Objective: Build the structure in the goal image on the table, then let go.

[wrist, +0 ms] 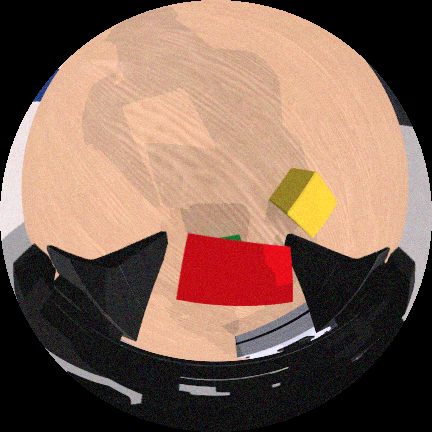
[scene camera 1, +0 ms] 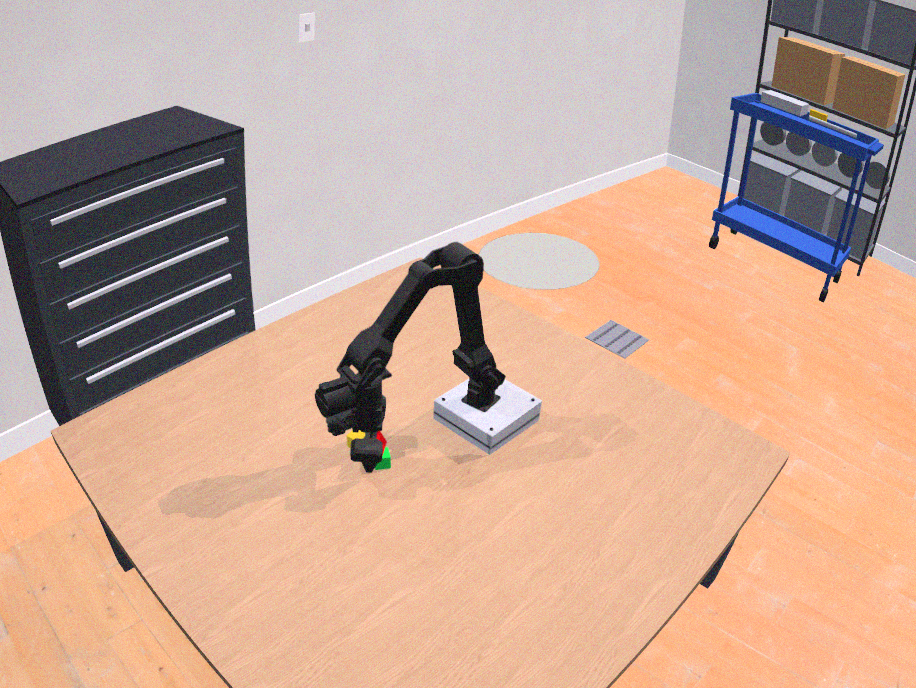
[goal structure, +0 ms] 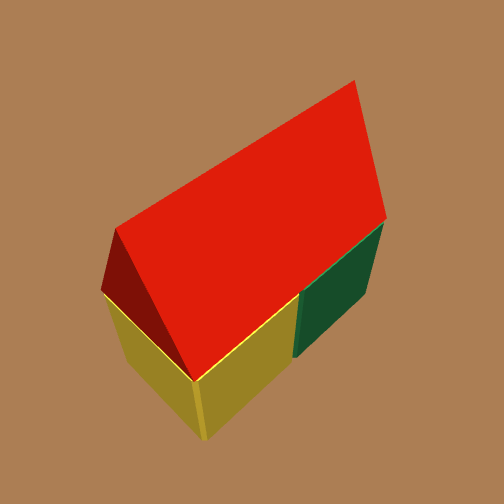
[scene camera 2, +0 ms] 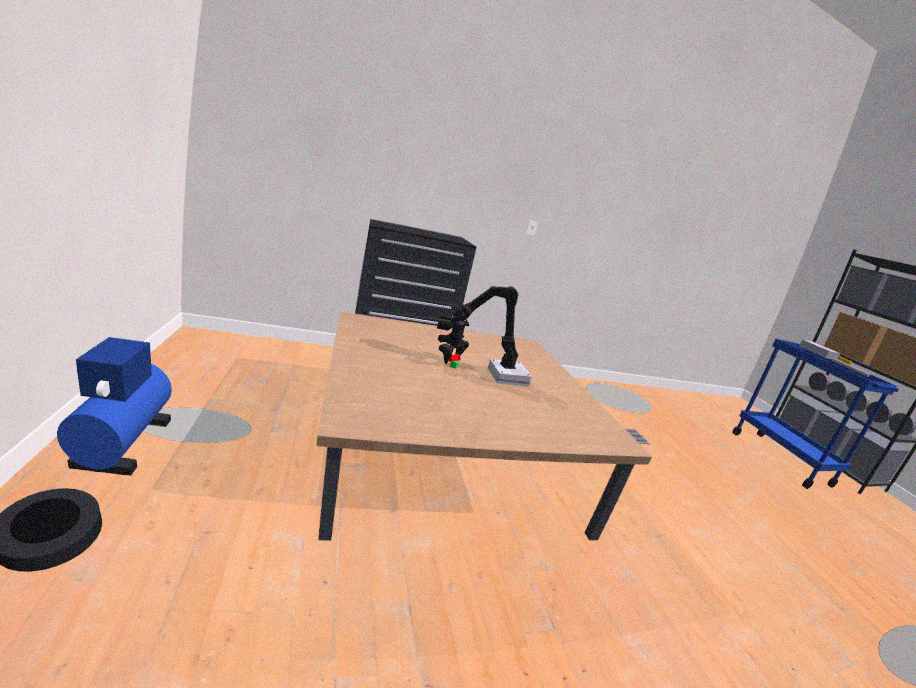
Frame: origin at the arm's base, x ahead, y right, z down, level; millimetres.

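Where they show: gripper, fingertip midpoint: point(wrist: 228, 239) point(scene camera 2: 450, 361); arm's base at its link origin: point(wrist: 296, 343) point(scene camera 1: 481, 399) point(scene camera 2: 507, 366).
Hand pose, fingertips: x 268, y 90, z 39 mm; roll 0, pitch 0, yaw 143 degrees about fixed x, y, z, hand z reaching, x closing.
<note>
Things, the pixels of their centre, and the offset from my fingertips. Level surfaces: height alone.
- red block at the middle of its body: point(wrist: 239, 268) point(scene camera 2: 453, 357) dx -8, dy -2, dz -23 mm
- green block at the middle of its body: point(wrist: 223, 264) point(scene camera 1: 381, 458) point(scene camera 2: 454, 363) dx -13, dy -20, dz +0 mm
- yellow block at the middle of its body: point(wrist: 303, 200) point(scene camera 1: 357, 440) dx -23, dy +57, dz +0 mm
- table at its surface level: dz +17 mm
A red block point(scene camera 1: 382, 442) point(scene camera 2: 455, 358) point(wrist: 235, 272) rests on top of a green block point(scene camera 1: 383, 462) point(scene camera 2: 454, 365) point(wrist: 231, 238), which is mostly hidden under it in the wrist view. A yellow block point(scene camera 1: 355, 438) point(wrist: 312, 205) lies on the table point(scene camera 1: 459, 562) point(scene camera 2: 414, 414) point(wrist: 340, 110), apart from these two. My gripper point(scene camera 1: 369, 453) point(scene camera 2: 454, 356) point(wrist: 228, 239) is open and low over the stack. In the wrist view the red block shows between the two fingers, close to the right one. One finger partly hides the blocks in scene camera 1.
The arm's pale square base point(scene camera 1: 488, 425) point(scene camera 2: 510, 373) stands on the table near the blocks. A black drawer cabinet point(scene camera 1: 148, 244) point(scene camera 2: 414, 270) stands behind the table. A blue cart point(scene camera 1: 784, 236) stands on the floor at the right, beyond the table.
</note>
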